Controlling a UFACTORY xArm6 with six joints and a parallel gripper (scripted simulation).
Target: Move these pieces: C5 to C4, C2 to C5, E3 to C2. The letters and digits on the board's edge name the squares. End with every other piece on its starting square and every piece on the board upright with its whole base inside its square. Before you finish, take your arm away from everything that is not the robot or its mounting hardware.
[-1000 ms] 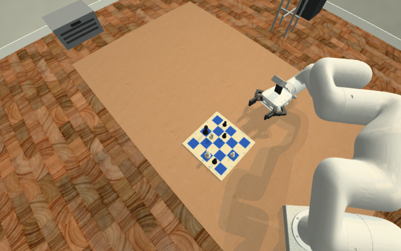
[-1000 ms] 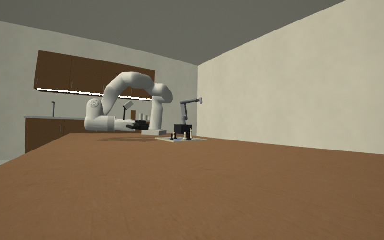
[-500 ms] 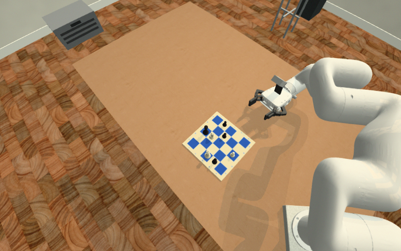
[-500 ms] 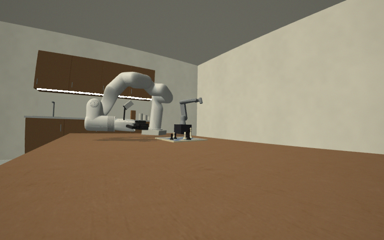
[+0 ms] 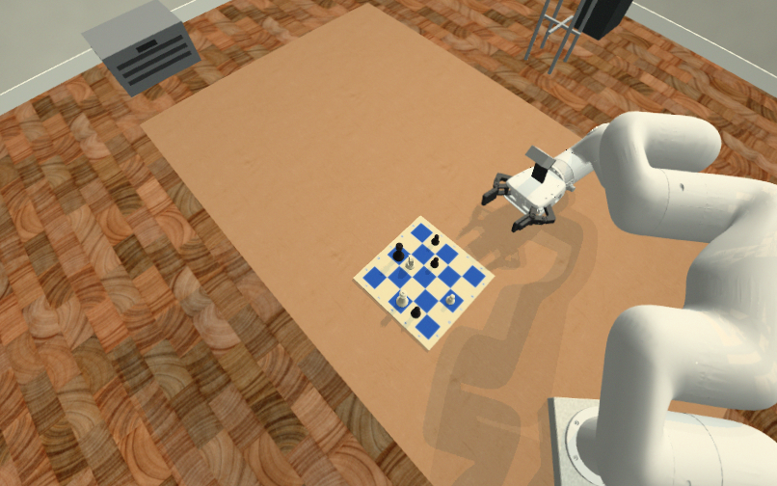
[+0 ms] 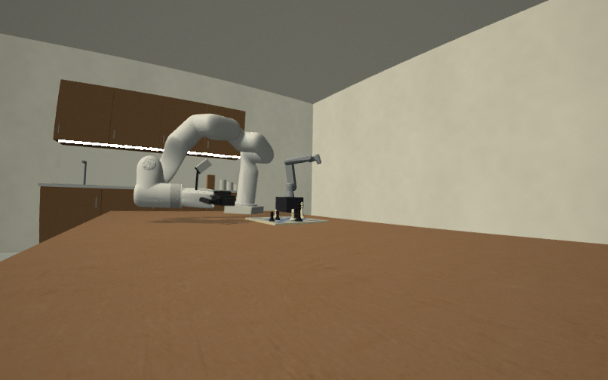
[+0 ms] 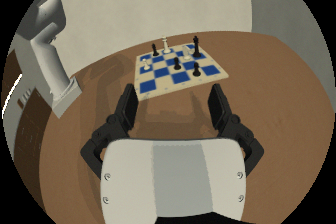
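The white pawn lies 40 mm behind my hand, 200 mm to the left of it and 60 mm below it. Round my hand: blue-and-cream chessboard 40 mm ahead, 200 mm to the left, 80 mm below; then white chess piece 30 mm ahead, 270 mm to the left, 40 mm below; then black pawn 270 mm to the left, 50 mm below.
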